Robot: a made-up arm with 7 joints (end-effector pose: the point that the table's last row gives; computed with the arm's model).
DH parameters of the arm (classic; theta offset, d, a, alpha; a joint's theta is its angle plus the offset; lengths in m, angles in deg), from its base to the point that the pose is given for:
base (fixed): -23 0 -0.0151 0
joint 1: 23 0.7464 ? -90
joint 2: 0 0.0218 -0.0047 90
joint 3: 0 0.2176 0.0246 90
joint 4: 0 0.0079 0.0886 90
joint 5: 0 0.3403 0.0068 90
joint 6: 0 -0.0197 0.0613 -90
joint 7: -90 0.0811 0.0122 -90
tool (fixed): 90 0.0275 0 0
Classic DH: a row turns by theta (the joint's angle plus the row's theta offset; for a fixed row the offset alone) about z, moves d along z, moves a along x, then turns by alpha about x.
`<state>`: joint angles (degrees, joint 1 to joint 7).
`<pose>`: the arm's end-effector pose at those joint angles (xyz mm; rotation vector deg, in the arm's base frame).
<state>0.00 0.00 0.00 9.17 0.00 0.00 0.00</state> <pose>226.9 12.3 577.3 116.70 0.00 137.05</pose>
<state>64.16 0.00 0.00 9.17 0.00 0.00 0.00</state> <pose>85.3 225.4 577.3 -79.46 -49.81 -93.32</pose>
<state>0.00 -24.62 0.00 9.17 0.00 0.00 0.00</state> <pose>272.9 12.3 704.7 84.80 0.00 158.78</pose>
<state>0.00 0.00 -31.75 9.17 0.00 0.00 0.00</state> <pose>177.9 -129.4 577.3 99.44 -28.28 116.77</pose>
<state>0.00 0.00 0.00 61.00 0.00 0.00 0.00</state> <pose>435.8 12.3 920.8 45.07 0.00 174.27</pose>
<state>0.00 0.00 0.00 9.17 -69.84 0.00 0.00</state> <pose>172.0 107.0 568.5 -78.10 -64.03 -91.72</pose>
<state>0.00 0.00 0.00 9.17 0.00 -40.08 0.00</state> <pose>245.7 12.3 657.6 62.67 0.00 168.74</pose>
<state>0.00 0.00 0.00 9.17 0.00 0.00 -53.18</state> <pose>206.4 29.4 574.0 -88.61 -52.09 -104.06</pose>
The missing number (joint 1, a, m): -0.0281
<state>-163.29 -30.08 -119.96 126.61 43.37 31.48 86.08</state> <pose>394.6 380.1 1106.6 -109.89 106.25 -22.00</pose>
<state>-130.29 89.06 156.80 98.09 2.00 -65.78 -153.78</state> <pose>-140.9 -427.4 1059.8 -9.79 12.47 57.93</pose>
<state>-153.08 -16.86 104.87 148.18 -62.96 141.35 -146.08</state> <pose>182.2 -72.2 1242.2 -142.27 -40.63 -43.57</pose>
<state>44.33 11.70 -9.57 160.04 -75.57 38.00 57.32</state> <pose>91.0 135.2 1412.9 -57.98 -18.29 163.45</pose>
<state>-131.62 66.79 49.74 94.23 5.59 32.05 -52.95</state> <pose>-13.7 -555.2 619.3 41.54 -54.15 128.31</pose>
